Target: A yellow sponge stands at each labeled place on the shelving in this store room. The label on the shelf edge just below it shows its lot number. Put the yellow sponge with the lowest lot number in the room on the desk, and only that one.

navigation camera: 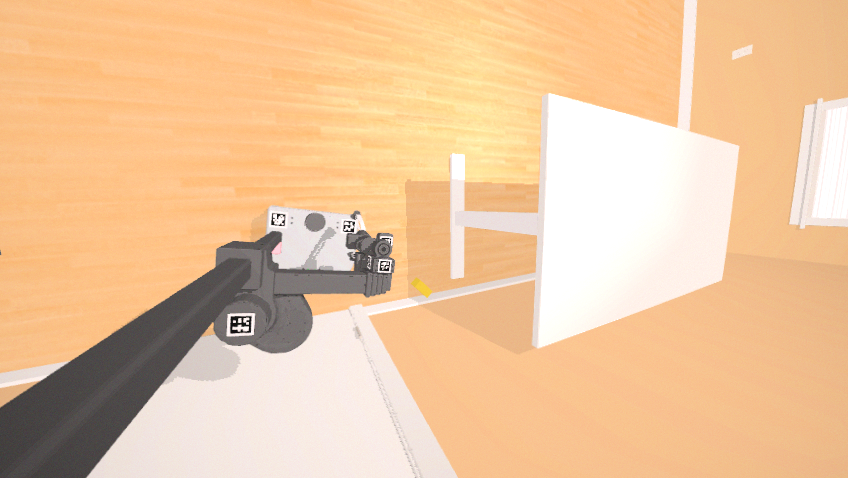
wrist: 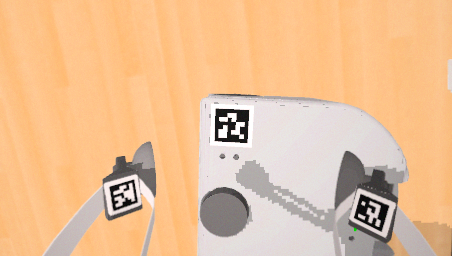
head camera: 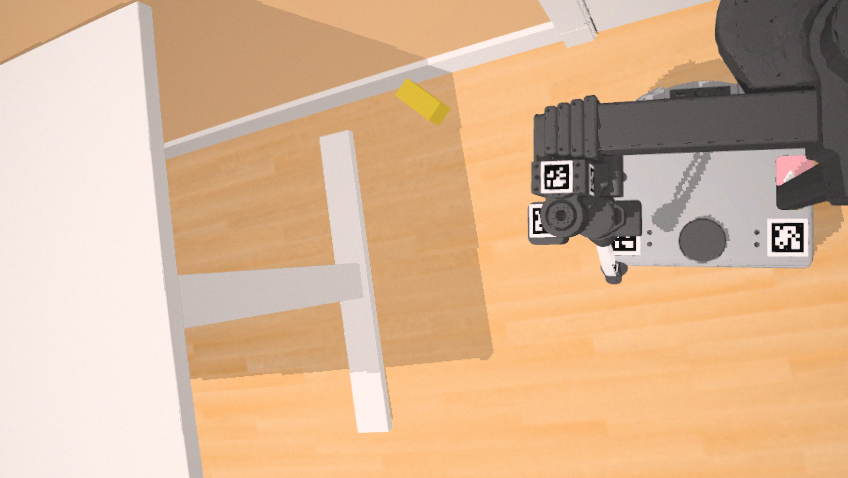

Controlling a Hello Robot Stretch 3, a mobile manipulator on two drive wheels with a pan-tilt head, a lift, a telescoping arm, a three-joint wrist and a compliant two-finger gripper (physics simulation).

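Frame: origin at the robot's base, x ahead, y left, z up, level; centimetres.
Seen in the pictures: robot's base, origin of the base link: (navigation camera: pixel 314 220) (head camera: pixel 699 238).
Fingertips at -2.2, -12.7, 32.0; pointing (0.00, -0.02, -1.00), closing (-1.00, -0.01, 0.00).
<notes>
Pixels of each thing's top centre, then the offset from my fingertips to it, as dx, dy, dz. "pt": a spot on its surface instead. Level surfaces: height alone.
- yellow sponge, middle of its top: (head camera: pixel 417 98) (navigation camera: pixel 424 289) -27.7, -43.4, -25.8
- white desk, its level: dz +40.0
- cross leg, surface spot: (head camera: pixel 267 290) (navigation camera: pixel 496 221) pt +11.6, -58.9, +5.3
A yellow sponge (head camera: pixel 420 100) (navigation camera: pixel 422 287) lies on the floor close to the skirting board, in the desk's shadow, beyond one end of the desk's foot bar. The white desk (head camera: pixel 77 237) (navigation camera: pixel 629 219) stands past it. My gripper (wrist: pixel 244 165) is open and empty in the wrist view, its fingers wide apart above my base and the floor. In the head view it is folded back over my base, apart from the sponge and the desk; the wrist partly hides it. Shelf labels and lot numbers do not show in these views.
The desk's foot bar (head camera: pixel 350 237) (navigation camera: pixel 456 237) and cross leg (head camera: pixel 267 290) (navigation camera: pixel 498 221) reach out low near the sponge. The skirting board (head camera: pixel 296 109) runs along the wall behind it. A large white surface (navigation camera: pixel 267 409) with a raised edge borders my base. My base (head camera: pixel 748 201) (wrist: pixel 300 130) stands on the floor.
</notes>
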